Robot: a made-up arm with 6 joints. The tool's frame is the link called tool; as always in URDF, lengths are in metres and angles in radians. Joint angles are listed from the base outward.
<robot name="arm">
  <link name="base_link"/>
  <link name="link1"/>
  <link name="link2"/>
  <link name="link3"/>
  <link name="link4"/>
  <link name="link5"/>
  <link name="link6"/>
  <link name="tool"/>
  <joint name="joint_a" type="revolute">
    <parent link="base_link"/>
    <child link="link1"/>
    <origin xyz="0 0 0.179" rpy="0 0 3.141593"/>
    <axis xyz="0 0 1"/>
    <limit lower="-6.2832" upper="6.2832"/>
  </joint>
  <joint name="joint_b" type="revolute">
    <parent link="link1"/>
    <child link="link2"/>
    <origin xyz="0 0 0" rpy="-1.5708 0 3.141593"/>
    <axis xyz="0 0 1"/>
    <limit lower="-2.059" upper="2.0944"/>
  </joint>
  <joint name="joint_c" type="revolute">
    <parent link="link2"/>
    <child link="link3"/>
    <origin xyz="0.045 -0.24 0"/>
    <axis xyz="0 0 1"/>
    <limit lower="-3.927" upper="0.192"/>
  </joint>
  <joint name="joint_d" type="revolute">
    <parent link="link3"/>
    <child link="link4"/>
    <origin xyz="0.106 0.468 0" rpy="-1.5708 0 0"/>
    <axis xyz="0 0 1"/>
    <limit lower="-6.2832" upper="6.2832"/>
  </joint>
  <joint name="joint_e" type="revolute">
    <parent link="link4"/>
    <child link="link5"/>
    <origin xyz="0 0 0" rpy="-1.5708 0 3.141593"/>
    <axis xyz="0 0 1"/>
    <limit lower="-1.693" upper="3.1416"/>
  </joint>
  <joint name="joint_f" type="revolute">
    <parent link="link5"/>
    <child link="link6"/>
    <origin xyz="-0.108 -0.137 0" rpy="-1.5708 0 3.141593"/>
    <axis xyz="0 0 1"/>
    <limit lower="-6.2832" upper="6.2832"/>
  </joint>
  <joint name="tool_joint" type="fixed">
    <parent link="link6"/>
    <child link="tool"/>
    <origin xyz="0 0 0"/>
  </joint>
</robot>
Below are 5 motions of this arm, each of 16 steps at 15 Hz.
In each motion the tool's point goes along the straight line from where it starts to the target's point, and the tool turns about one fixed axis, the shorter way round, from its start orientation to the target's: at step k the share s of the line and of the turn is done. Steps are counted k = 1, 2, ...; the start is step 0. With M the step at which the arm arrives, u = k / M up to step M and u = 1 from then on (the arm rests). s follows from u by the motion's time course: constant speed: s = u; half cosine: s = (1 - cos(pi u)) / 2; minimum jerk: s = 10 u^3 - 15 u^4 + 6 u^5.
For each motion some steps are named. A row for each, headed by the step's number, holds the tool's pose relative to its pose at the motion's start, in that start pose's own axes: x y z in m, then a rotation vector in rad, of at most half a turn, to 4 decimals.
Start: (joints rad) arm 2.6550 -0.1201 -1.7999 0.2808 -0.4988 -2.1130
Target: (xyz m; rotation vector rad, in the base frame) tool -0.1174 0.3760 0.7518 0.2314 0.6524 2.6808
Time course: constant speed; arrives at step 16
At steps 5, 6, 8, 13, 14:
5: -0.0801 -0.0095 -0.0446 -0.0633 -0.2530 -0.2742
6: -0.0962 -0.0113 -0.0535 -0.0760 -0.3037 -0.3290
8: -0.1282 -0.0151 -0.0714 -0.1013 -0.4049 -0.4387
13: -0.2083 -0.0246 -0.1160 -0.1646 -0.6579 -0.7129
14: -0.2244 -0.0265 -0.1249 -0.1772 -0.7085 -0.7677

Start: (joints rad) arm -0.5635 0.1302 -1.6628 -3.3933 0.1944 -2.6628
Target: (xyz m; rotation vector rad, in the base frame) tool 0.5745 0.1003 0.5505 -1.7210 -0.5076 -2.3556
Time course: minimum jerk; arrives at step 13
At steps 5, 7, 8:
5: 0.0207 -0.1314 -0.0654 0.2613 0.0272 -0.0517
7: 0.0406 -0.2580 -0.1283 0.5131 0.0534 -0.1015
8: 0.0504 -0.3197 -0.1591 0.6360 0.0662 -0.1258

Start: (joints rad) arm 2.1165 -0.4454 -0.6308 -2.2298 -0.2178 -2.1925
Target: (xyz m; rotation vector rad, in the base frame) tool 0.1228 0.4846 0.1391 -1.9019 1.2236 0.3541
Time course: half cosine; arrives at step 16
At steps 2, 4, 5, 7, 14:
2: 0.0171 -0.0017 -0.0058 0.0178 0.0262 0.0407
4: 0.0657 -0.0065 -0.0222 0.0683 0.1007 0.1566
5: 0.0998 -0.0099 -0.0337 0.1037 0.1528 0.2376
7: 0.1807 -0.0179 -0.0610 0.1878 0.2767 0.4303
14: 0.4318 -0.0429 -0.1459 0.4489 0.6615 1.0285

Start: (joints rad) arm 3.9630 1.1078 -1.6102 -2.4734 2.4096 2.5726
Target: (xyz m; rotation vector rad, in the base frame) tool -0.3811 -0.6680 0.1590 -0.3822 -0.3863 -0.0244
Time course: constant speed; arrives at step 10
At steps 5, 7, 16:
5: 0.1336 -0.1078 0.0281 -0.0833 -0.0138 0.1550
7: 0.1871 -0.1509 0.0393 -0.1166 -0.0194 0.2170
16: 0.2673 -0.2155 0.0562 -0.1666 -0.0277 0.3100

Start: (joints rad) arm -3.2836 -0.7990 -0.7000 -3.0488 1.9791 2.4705
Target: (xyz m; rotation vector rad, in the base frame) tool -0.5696 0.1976 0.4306 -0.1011 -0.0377 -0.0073
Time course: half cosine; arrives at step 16
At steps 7, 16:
7: -0.0707 0.0028 -0.0932 0.0414 -0.1551 0.3217
16: -0.1756 0.0070 -0.2315 0.1027 -0.3853 0.7993

